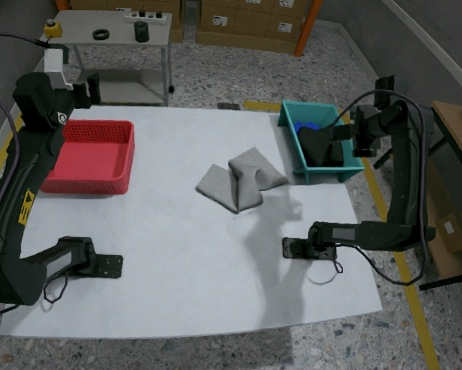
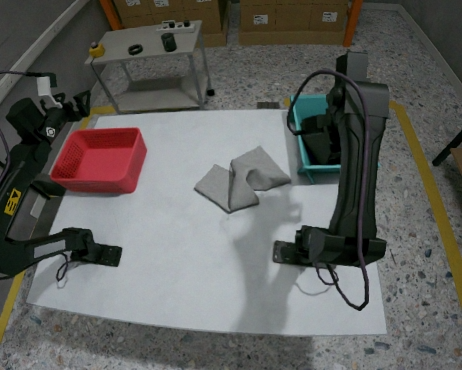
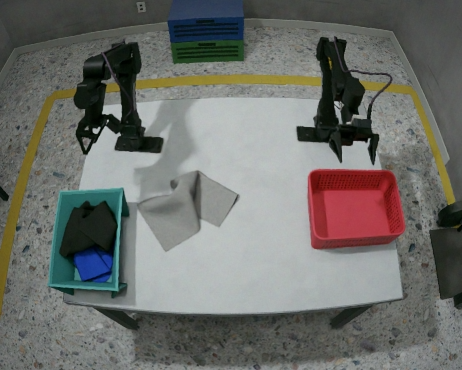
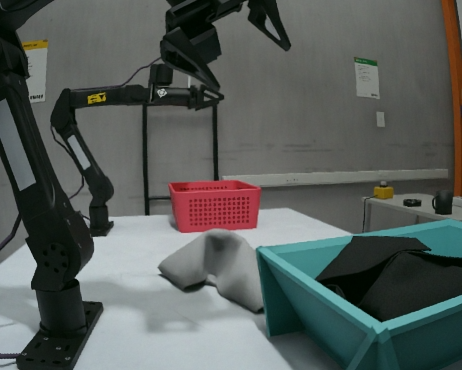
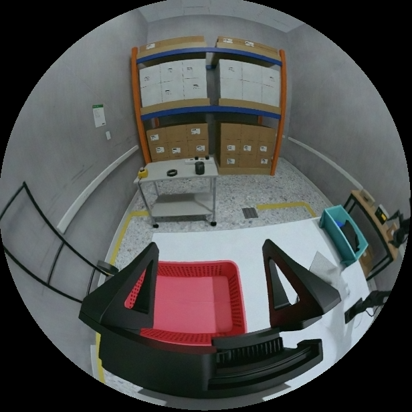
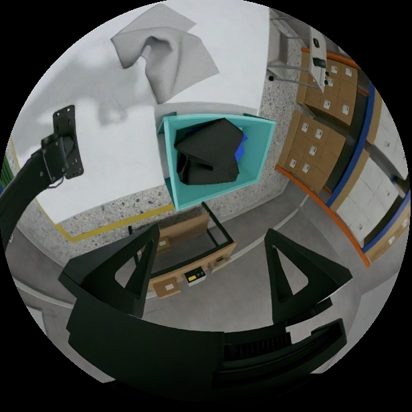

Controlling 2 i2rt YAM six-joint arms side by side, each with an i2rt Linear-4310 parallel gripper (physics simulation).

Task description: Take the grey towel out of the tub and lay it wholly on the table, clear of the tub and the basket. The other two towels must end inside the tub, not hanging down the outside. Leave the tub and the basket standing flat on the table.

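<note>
The grey towel (image 1: 247, 172) (image 2: 242, 187) (image 3: 175, 215) (image 4: 220, 255) (image 6: 172, 62) lies loosely folded on the table, apart from the teal tub (image 1: 315, 112) (image 3: 87, 195) (image 4: 300, 300) (image 6: 256, 150) and the basket. The tub stands upright, holding the black towel (image 1: 314, 145) (image 3: 90, 227) (image 4: 410, 280) (image 6: 212, 152) partly on the blue towel (image 1: 305, 126) (image 3: 94, 265) (image 6: 241, 150). Neither hangs outside. My right gripper (image 4: 254, 69) (image 6: 213, 232) is open and empty, raised near the tub. My left gripper (image 3: 357, 162) (image 5: 210, 246) is open and empty, raised near the red basket.
The empty red basket (image 1: 85, 188) (image 2: 92, 186) (image 3: 357, 242) (image 4: 215, 207) stands flat on the white table (image 1: 175, 290) (image 3: 240, 285). The tub is close to a table corner. A grey trolley (image 1: 107, 46) stands on the floor beyond the table.
</note>
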